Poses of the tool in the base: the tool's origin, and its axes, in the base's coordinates. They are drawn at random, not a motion.
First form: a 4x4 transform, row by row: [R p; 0 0 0 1], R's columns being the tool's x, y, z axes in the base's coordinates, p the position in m. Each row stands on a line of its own.
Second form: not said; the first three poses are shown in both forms.
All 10 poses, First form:
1:
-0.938, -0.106, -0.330, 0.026
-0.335, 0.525, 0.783, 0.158
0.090, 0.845, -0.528, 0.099
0, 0, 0, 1
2:
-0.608, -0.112, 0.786, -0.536
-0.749, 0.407, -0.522, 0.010
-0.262, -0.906, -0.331, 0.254
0, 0, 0, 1
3:
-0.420, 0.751, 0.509, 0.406
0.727, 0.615, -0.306, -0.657
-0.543, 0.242, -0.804, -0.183
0, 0, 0, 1
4:
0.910, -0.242, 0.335, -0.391
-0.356, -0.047, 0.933, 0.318
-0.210, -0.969, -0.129, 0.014
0, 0, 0, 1
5:
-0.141, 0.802, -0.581, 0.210
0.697, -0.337, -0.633, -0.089
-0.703, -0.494, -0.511, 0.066
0, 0, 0, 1
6:
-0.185, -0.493, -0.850, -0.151
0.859, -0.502, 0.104, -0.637
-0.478, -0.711, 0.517, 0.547
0, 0, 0, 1
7:
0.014, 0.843, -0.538, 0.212
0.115, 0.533, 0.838, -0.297
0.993, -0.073, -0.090, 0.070
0, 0, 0, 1
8:
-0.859, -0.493, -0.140, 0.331
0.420, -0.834, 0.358, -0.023
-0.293, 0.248, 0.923, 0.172
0, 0, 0, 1
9:
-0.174, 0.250, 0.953, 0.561
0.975, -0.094, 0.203, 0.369
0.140, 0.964, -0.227, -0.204
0, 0, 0, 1
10:
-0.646, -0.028, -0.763, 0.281
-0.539, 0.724, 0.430, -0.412
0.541, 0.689, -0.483, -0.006
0, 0, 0, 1
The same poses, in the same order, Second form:
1:
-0.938, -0.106, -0.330, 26
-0.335, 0.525, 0.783, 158
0.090, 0.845, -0.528, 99
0, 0, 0, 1

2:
-0.608, -0.112, 0.786, -536
-0.749, 0.407, -0.522, 10
-0.262, -0.906, -0.331, 254
0, 0, 0, 1

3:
-0.420, 0.751, 0.509, 406
0.727, 0.615, -0.306, -657
-0.543, 0.242, -0.804, -183
0, 0, 0, 1

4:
0.910, -0.242, 0.335, -391
-0.356, -0.047, 0.933, 318
-0.210, -0.969, -0.129, 14
0, 0, 0, 1

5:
-0.141, 0.802, -0.581, 210
0.697, -0.337, -0.633, -89
-0.703, -0.494, -0.511, 66
0, 0, 0, 1

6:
-0.185, -0.493, -0.850, -151
0.859, -0.502, 0.104, -637
-0.478, -0.711, 0.517, 547
0, 0, 0, 1

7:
0.014, 0.843, -0.538, 212
0.115, 0.533, 0.838, -297
0.993, -0.073, -0.090, 70
0, 0, 0, 1

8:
-0.859, -0.493, -0.140, 331
0.420, -0.834, 0.358, -23
-0.293, 0.248, 0.923, 172
0, 0, 0, 1

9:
-0.174, 0.250, 0.953, 561
0.975, -0.094, 0.203, 369
0.140, 0.964, -0.227, -204
0, 0, 0, 1

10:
-0.646, -0.028, -0.763, 281
-0.539, 0.724, 0.430, -412
0.541, 0.689, -0.483, -6
0, 0, 0, 1

